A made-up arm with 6 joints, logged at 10 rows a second.
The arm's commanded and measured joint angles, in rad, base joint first. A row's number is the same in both.
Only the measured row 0 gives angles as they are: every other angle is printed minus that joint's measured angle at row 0.
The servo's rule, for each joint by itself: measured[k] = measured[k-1] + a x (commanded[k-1-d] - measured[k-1]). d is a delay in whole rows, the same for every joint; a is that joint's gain. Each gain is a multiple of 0.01, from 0.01 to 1. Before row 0 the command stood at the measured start. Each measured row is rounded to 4 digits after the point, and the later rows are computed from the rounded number. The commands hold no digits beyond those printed.
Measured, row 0:
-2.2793 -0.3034 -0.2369 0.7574 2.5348 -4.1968
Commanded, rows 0 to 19:
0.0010 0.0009 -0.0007 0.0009 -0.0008 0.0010
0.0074 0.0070 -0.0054 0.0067 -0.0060 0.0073
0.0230 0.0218 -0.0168 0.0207 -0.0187 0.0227
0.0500 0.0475 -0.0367 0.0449 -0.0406 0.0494
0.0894 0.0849 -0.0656 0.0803 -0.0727 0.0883
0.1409 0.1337 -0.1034 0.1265 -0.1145 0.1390
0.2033 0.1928 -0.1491 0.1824 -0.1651 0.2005
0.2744 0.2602 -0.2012 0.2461 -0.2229 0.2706
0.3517 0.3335 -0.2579 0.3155 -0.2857 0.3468
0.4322 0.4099 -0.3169 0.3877 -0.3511 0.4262
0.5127 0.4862 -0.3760 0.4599 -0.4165 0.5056
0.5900 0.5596 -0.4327 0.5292 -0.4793 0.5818
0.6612 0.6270 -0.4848 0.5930 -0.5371 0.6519
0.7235 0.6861 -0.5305 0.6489 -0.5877 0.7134
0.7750 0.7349 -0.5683 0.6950 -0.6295 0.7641
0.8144 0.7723 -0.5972 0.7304 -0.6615 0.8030
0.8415 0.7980 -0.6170 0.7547 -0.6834 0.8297
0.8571 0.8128 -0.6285 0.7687 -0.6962 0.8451
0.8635 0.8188 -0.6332 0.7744 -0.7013 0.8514
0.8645 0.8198 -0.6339 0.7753 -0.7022 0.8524
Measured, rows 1 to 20:
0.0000 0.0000 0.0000 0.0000 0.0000 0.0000
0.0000 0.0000 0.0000 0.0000 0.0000 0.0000
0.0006 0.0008 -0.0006 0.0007 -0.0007 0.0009
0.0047 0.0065 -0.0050 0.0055 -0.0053 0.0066
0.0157 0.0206 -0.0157 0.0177 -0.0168 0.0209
0.0363 0.0453 -0.0348 0.0395 -0.0373 0.0463
0.0682 0.0817 -0.0628 0.0721 -0.0677 0.0837
0.1118 0.1295 -0.0997 0.1156 -0.1079 0.1329
0.1667 0.1877 -0.1447 0.1690 -0.1571 0.1931
0.2313 0.2544 -0.1961 0.2307 -0.2137 0.2621
0.3035 0.3272 -0.2523 0.2985 -0.2756 0.3375
0.3807 0.4033 -0.3111 0.3699 -0.3405 0.4164
0.4599 0.4796 -0.3702 0.4419 -0.4059 0.4958
0.5380 0.5532 -0.4271 0.5117 -0.4690 0.5723
0.6119 0.6211 -0.4796 0.5767 -0.5276 0.6431
0.6789 0.6809 -0.5259 0.6345 -0.5793 0.7057
0.7366 0.7306 -0.5645 0.6829 -0.6225 0.7577
0.7833 0.7690 -0.5943 0.7209 -0.6560 0.7980
0.8182 0.7957 -0.6150 0.7479 -0.6796 0.8262
0.8415 0.8114 -0.6273 0.7645 -0.6939 0.8430
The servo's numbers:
d 2
a 0.60 0.92 0.91 0.80 0.86 0.89

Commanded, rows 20 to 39:
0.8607 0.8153 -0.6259 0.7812 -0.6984 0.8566
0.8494 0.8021 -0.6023 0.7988 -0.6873 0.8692
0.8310 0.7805 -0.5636 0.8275 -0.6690 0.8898
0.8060 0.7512 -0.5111 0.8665 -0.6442 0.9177
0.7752 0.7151 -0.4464 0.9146 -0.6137 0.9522
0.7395 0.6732 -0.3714 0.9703 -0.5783 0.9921
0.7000 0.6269 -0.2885 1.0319 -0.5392 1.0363
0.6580 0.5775 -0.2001 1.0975 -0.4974 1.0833
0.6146 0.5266 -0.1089 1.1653 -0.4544 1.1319
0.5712 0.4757 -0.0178 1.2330 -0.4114 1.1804
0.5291 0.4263 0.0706 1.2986 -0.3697 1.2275
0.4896 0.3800 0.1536 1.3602 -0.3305 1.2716
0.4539 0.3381 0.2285 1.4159 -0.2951 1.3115
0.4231 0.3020 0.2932 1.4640 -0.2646 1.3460
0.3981 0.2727 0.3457 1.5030 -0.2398 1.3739
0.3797 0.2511 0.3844 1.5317 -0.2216 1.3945
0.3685 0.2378 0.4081 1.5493 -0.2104 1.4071
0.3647 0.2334 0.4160 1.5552 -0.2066 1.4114
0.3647 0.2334 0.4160 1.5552 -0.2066 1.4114
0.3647 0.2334 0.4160 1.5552 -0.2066 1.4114
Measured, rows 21 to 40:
0.8547 0.8182 -0.6327 0.7724 -0.7003 0.8505
0.8606 0.8197 -0.6338 0.7747 -0.7019 0.8522
0.8607 0.8157 -0.6266 0.7799 -0.6989 0.8561
0.8539 0.8032 -0.6045 0.7950 -0.6889 0.8678
0.8402 0.7823 -0.5673 0.8210 -0.6718 0.8874
0.8197 0.7537 -0.5162 0.8574 -0.6481 0.9144
0.7930 0.7182 -0.4527 0.9032 -0.6185 0.9480
0.7609 0.6768 -0.3787 0.9569 -0.5839 0.9872
0.7244 0.6309 -0.2966 1.0169 -0.5455 1.0309
0.6846 0.5818 -0.2088 1.0814 -0.5041 1.0775
0.6426 0.5310 -0.1179 1.1485 -0.4614 1.1259
0.5998 0.4801 -0.0268 1.2161 -0.4184 1.1744
0.5574 0.4306 0.0618 1.2821 -0.3765 1.2217
0.5167 0.3840 0.1453 1.3446 -0.3369 1.2661
0.4790 0.3418 0.2210 1.4016 -0.3010 1.3065
0.4455 0.3052 0.2867 1.4515 -0.2697 1.3417
0.4171 0.2753 0.3404 1.4927 -0.2440 1.3704
0.3947 0.2530 0.3804 1.5239 -0.2247 1.3918
0.3790 0.2390 0.4056 1.5442 -0.2124 1.4054
0.3704 0.2338 0.4151 1.5530 -0.2074 1.4107

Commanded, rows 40 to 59:
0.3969 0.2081 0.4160 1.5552 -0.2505 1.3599
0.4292 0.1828 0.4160 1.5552 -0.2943 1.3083
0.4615 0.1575 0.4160 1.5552 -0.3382 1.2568
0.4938 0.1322 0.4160 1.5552 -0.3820 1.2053
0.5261 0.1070 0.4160 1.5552 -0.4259 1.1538
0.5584 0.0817 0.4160 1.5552 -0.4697 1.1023
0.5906 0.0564 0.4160 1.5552 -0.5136 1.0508
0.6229 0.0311 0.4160 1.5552 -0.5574 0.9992
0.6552 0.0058 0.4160 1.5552 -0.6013 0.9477
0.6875 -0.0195 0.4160 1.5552 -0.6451 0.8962
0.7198 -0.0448 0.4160 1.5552 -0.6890 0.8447
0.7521 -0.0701 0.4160 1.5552 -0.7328 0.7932
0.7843 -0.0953 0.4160 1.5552 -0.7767 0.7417
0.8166 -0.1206 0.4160 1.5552 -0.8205 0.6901
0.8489 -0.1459 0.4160 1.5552 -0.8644 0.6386
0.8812 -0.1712 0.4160 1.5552 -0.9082 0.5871
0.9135 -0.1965 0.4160 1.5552 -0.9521 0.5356
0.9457 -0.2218 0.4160 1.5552 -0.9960 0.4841
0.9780 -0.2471 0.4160 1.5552 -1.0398 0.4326
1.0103 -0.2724 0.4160 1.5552 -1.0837 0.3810
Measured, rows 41 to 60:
0.3670 0.2334 0.4159 1.5548 -0.2067 1.4113
0.3656 0.2334 0.4160 1.5551 -0.2066 1.4114
0.3844 0.2101 0.4160 1.5552 -0.2444 1.3656
0.4113 0.1850 0.4160 1.5552 -0.2873 1.3146
0.4414 0.1597 0.4160 1.5552 -0.3311 1.2632
0.4728 0.1344 0.4160 1.5552 -0.3749 1.2117
0.5048 0.1092 0.4160 1.5552 -0.4188 1.1602
0.5370 0.0839 0.4160 1.5552 -0.4626 1.1087
0.5692 0.0586 0.4160 1.5552 -0.5065 1.0572
0.6014 0.0333 0.4160 1.5552 -0.5503 1.0056
0.6337 0.0080 0.4160 1.5552 -0.5942 0.9541
0.6660 -0.0173 0.4160 1.5552 -0.6380 0.9026
0.6983 -0.0426 0.4160 1.5552 -0.6819 0.8511
0.7306 -0.0679 0.4160 1.5552 -0.7257 0.7996
0.7628 -0.0931 0.4160 1.5552 -0.7696 0.7481
0.7951 -0.1184 0.4160 1.5552 -0.8134 0.6965
0.8274 -0.1437 0.4160 1.5552 -0.8573 0.6450
0.8597 -0.1690 0.4160 1.5552 -0.9011 0.5935
0.8920 -0.1943 0.4160 1.5552 -0.9450 0.5420
0.9242 -0.2196 0.4160 1.5552 -0.9889 0.4905

